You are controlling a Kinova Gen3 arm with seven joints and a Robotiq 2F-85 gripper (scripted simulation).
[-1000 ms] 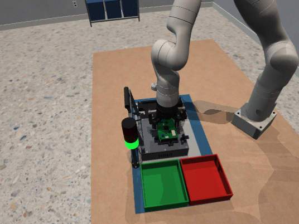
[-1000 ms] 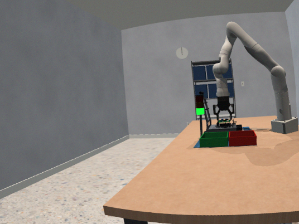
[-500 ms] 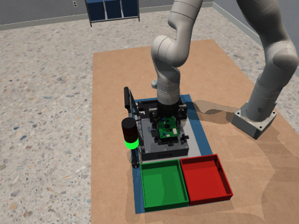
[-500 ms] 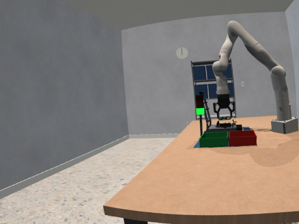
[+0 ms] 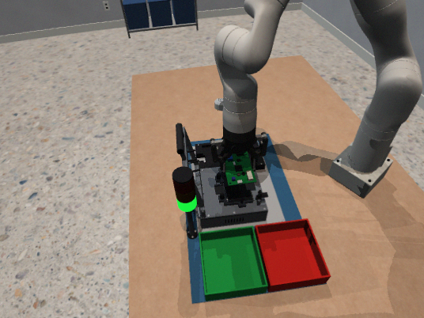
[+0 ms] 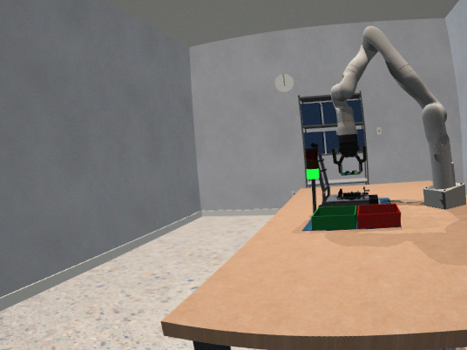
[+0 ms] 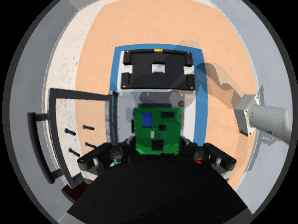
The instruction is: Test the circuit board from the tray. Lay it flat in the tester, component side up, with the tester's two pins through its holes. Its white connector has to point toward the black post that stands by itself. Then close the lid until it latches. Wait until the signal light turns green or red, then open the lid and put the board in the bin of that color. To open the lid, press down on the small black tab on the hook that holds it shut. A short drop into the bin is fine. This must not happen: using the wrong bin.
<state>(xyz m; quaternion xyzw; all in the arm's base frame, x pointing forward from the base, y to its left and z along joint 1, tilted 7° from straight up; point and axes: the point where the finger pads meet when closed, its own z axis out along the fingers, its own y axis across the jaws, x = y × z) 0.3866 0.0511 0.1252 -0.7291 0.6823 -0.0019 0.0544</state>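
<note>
My hand is 4 cm short of the green bin, 20 cm to the right of it and 15 cm above it. Round my hand: red bin 11 cm behind, 19 cm to the left, 15 cm below; then green circuit board 1 cm below; then tester lid 12 cm ahead, 2 cm above.
</note>
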